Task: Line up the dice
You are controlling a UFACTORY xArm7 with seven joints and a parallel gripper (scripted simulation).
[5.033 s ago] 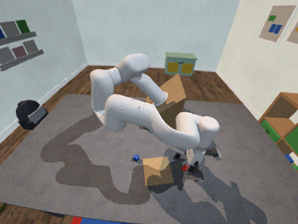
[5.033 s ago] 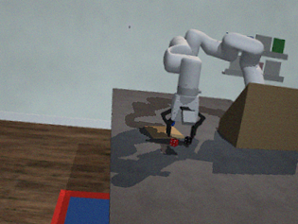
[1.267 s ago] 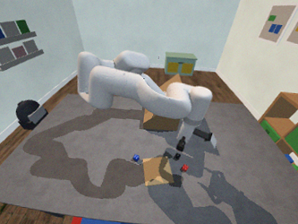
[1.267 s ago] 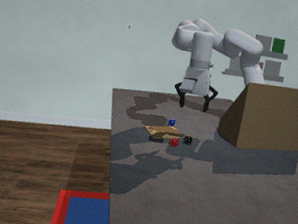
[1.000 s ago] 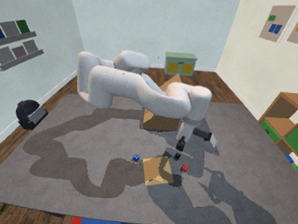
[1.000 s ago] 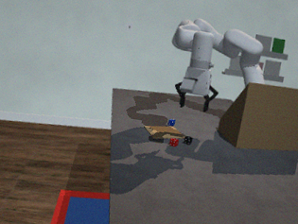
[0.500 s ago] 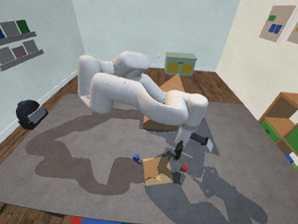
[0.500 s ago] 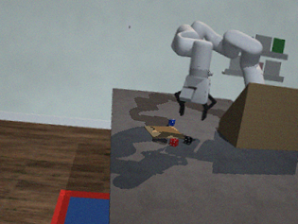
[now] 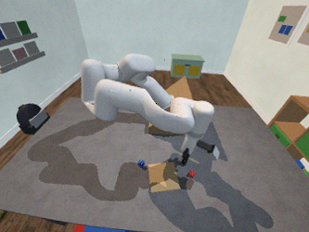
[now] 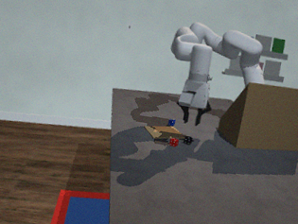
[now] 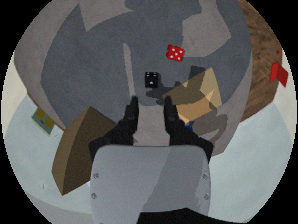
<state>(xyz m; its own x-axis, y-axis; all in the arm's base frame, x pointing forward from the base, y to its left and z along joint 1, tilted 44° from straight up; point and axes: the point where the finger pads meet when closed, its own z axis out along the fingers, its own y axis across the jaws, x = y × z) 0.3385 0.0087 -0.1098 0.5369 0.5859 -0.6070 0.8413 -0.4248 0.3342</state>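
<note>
Now: the black die 9 cm below my hand. Round my hand: tan mat 7 cm ahead, 11 cm to the right, 10 cm below; red die 7 cm ahead, 3 cm to the left, 9 cm below; blue die 1 cm ahead, 23 cm to the right, 9 cm below.
</note>
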